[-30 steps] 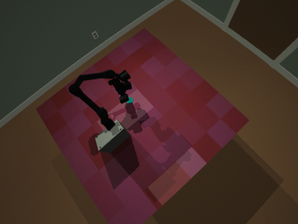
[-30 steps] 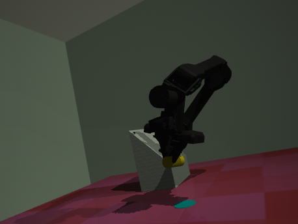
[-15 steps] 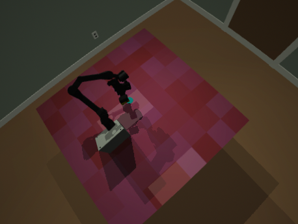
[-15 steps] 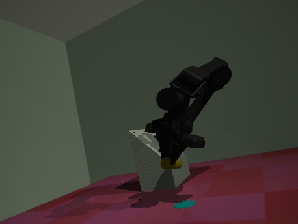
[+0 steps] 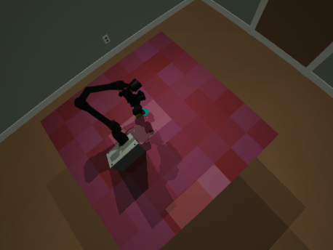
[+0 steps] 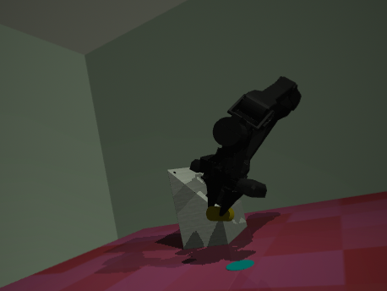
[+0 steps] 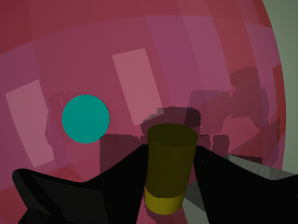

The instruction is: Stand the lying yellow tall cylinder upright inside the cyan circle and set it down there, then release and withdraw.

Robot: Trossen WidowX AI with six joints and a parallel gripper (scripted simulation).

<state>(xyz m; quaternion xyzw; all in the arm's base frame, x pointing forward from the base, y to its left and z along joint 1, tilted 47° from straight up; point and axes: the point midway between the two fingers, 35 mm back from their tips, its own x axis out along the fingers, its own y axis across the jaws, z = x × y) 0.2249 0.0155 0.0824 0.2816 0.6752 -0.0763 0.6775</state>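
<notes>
Now: the cyan circle 110 mm below my gripper tip, 40 mm to the left of it and 30 mm ahead of it. Round my gripper tip: yellow tall cylinder 20 mm behind, 10 mm to the left, 10 mm below.
</notes>
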